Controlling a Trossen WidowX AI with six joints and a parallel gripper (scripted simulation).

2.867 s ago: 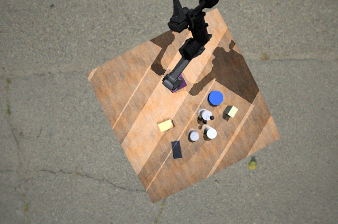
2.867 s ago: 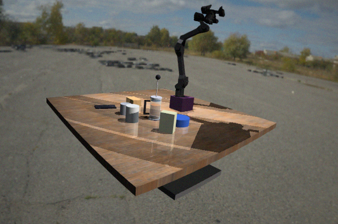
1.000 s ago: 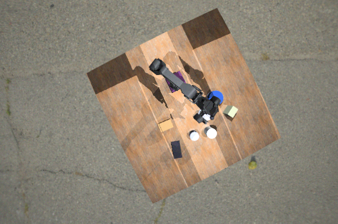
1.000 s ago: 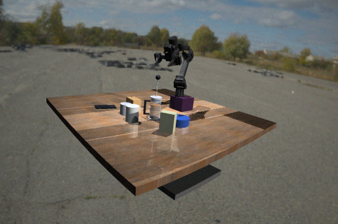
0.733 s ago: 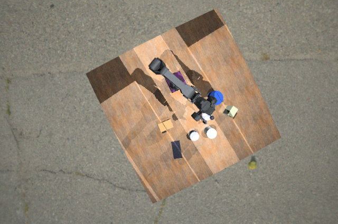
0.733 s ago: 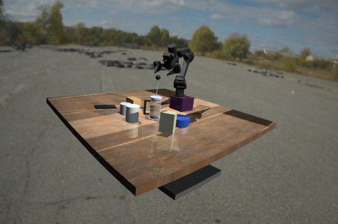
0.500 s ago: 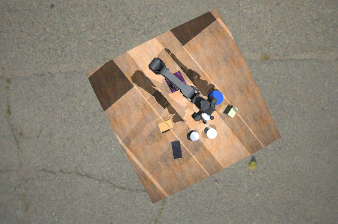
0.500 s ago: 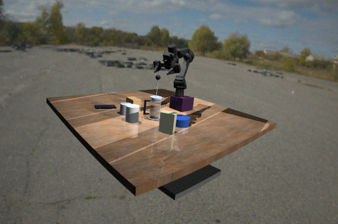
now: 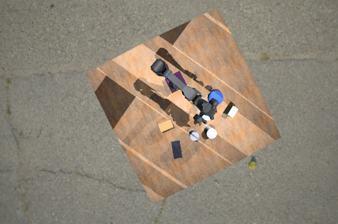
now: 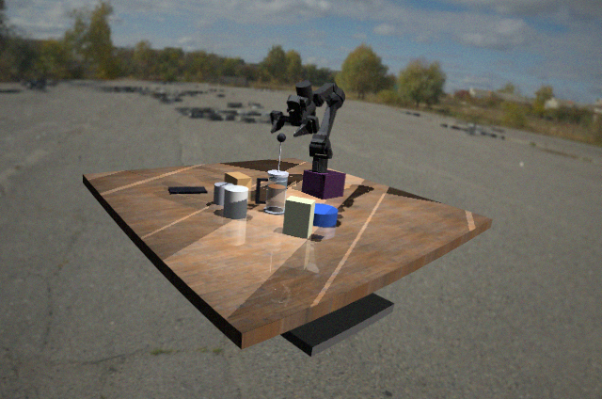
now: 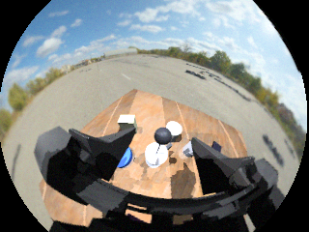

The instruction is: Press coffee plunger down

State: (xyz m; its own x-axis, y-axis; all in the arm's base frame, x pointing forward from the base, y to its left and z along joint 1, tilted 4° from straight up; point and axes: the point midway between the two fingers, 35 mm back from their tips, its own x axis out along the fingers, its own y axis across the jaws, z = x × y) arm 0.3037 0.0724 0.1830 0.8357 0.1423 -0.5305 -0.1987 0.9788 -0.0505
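Right now my gripper tip is 150 mm above the coffee press, 20 mm short of it and 10 mm to the left of it. From my gripper tip the other things lie so: tan box (320 mm to the right, 250 mm below, 90 mm behind); blue disc (250 mm below, 160 mm to the left, 50 mm behind).
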